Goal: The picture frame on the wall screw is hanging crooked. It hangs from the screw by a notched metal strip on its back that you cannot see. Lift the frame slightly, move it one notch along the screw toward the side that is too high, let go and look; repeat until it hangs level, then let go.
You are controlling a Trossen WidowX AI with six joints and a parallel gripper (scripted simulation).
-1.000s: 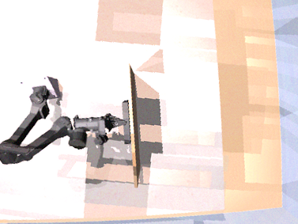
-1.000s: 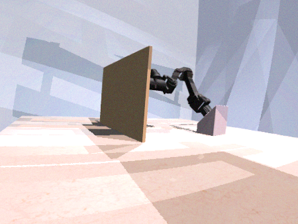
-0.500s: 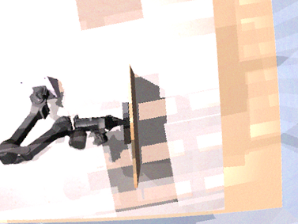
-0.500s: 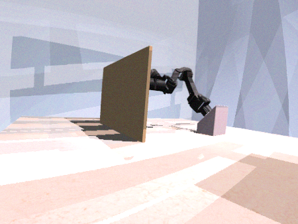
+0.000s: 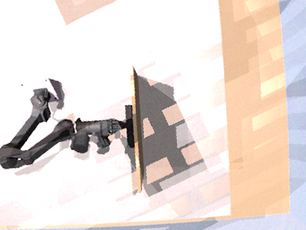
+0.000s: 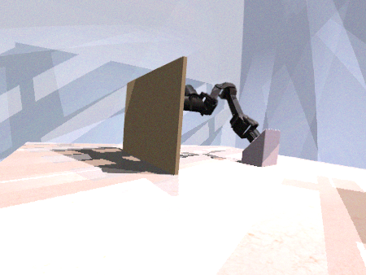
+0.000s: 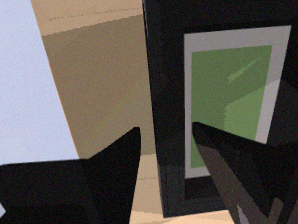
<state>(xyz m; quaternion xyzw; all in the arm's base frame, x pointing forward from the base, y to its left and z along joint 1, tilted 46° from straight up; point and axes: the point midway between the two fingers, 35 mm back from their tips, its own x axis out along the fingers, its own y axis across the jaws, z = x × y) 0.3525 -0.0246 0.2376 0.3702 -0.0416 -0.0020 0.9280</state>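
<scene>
My gripper tip is now 5 cm above the picture frame and 1 cm short of it. Also, from my gripper tip: tan wall panel 6 cm below, 2 cm ahead, 1 cm to the right.
</scene>
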